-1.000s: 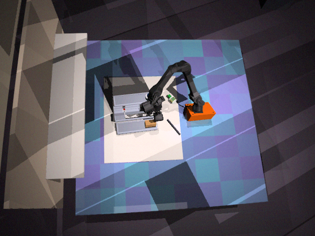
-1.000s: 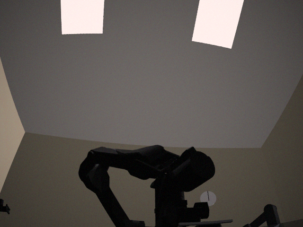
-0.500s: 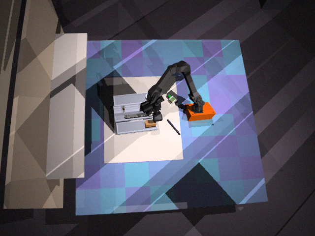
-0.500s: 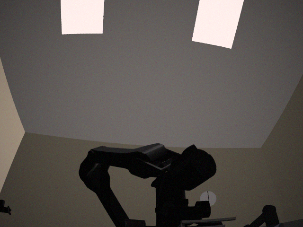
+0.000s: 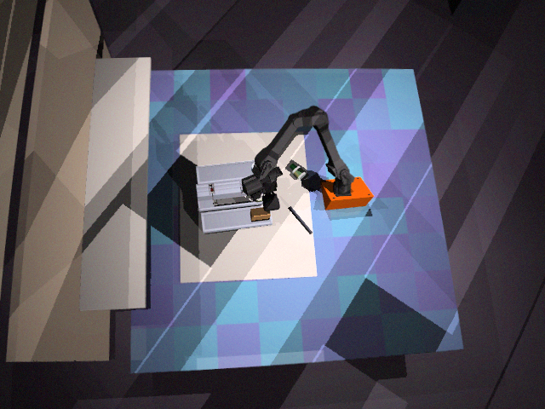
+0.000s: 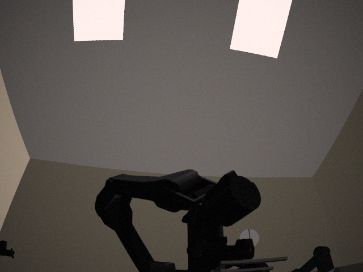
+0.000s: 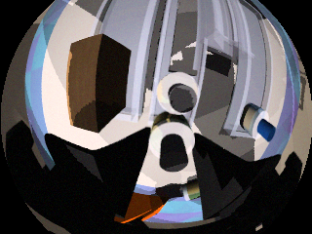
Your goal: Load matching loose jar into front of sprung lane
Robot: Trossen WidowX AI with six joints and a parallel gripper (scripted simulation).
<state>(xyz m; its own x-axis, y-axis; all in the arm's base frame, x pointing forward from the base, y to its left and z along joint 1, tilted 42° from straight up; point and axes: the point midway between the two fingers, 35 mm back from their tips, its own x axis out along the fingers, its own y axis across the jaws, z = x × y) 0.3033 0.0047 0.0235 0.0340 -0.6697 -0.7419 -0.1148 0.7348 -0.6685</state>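
Now: the brown box 8 cm to the left of my gripper tip, 3 cm ahead of it and 1 cm below it. The rest, counted from my gripper tip: black rod 14 cm behind, 10 cm to the left, 5 cm below.
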